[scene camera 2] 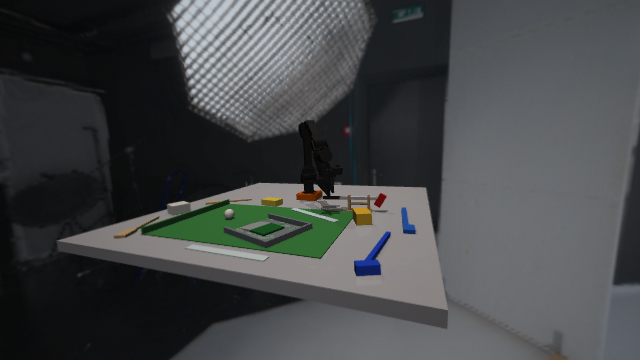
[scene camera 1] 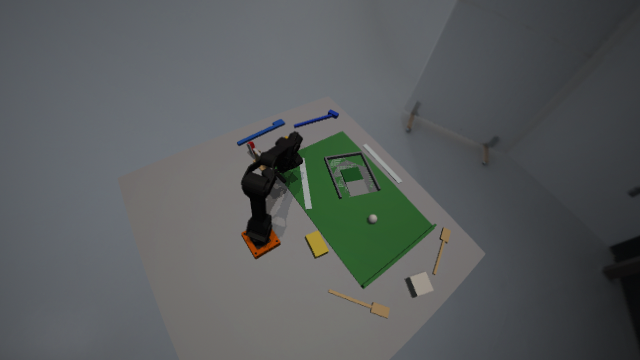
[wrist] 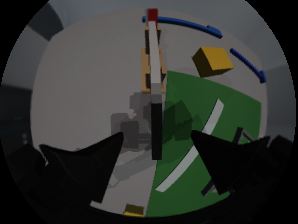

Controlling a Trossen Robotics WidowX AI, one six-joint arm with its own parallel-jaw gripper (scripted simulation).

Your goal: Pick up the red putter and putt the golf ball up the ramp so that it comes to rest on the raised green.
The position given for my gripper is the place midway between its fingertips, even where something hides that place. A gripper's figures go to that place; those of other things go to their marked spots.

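My gripper (wrist: 158, 135), 0.10 m from the lens. Green mat (wrist: 189, 100), 0.19 m from the lens.
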